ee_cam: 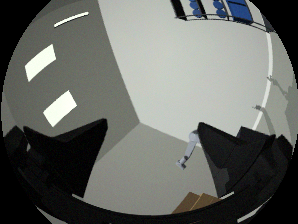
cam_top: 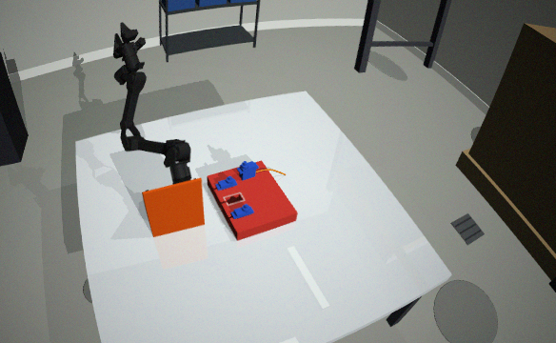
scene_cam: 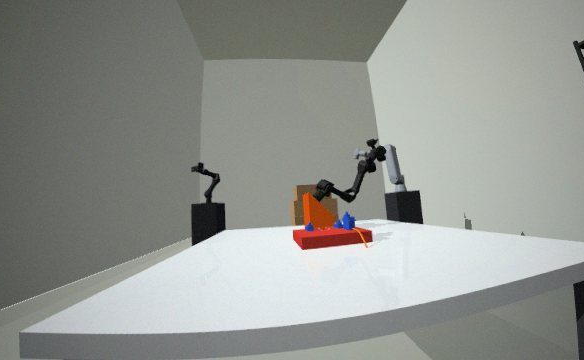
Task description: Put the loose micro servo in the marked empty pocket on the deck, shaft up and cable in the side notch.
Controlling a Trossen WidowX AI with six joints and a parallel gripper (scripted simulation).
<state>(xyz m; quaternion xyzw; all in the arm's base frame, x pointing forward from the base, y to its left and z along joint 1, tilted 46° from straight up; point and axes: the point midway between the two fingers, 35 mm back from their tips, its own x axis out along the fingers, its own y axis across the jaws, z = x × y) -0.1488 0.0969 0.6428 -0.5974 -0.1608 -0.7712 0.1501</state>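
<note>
My gripper tip is now 500 mm short of the red deck, 520 mm to the left of it and 560 mm above it.
</note>
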